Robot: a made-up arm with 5 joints.
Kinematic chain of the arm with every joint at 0, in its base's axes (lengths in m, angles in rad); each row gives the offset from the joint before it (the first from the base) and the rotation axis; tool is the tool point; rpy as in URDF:
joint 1: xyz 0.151 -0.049 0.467 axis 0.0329 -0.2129 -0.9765
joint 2: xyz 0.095 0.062 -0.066 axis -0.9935 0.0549 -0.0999
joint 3: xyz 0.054 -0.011 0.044 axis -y
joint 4: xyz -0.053 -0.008 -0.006 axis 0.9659 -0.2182 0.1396
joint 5: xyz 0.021 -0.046 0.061 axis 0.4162 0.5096 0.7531
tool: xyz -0.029 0.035 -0.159 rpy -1.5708 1.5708 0
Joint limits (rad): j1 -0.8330..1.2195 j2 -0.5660..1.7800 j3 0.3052..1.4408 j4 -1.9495..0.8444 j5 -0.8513..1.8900
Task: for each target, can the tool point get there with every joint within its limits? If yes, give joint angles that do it. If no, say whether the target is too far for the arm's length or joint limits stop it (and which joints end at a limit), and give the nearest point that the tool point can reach.
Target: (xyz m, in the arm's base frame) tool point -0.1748 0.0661 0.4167
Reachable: no: joint limits stop it (at a limit: joint 1, joint 2, joint 3, joint 5) | nearest point -0.0085 0.0383 0.4071 | short by 0.169 m
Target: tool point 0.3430 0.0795 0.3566
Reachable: yes | joints -0.4072 0.2674 1.0087 0.4187 -0.3752
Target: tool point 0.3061 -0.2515 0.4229
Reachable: yes | joints 0.9801 -0.1501 1.1518 -0.0144 -0.4913
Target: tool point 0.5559 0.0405 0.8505
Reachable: no: too far | nearest point 0.3775 -0.0270 0.5529 | short by 0.353 m
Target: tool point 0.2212 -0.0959 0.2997
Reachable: yes | joints 0.0951 0.3474 1.3396 -0.4036 1.5681
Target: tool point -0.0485 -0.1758 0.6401
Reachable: no: joint limits stop it (at a limit: joint 1, joint 5) | nearest point 0.1111 -0.1725 0.5418 | short by 0.188 m
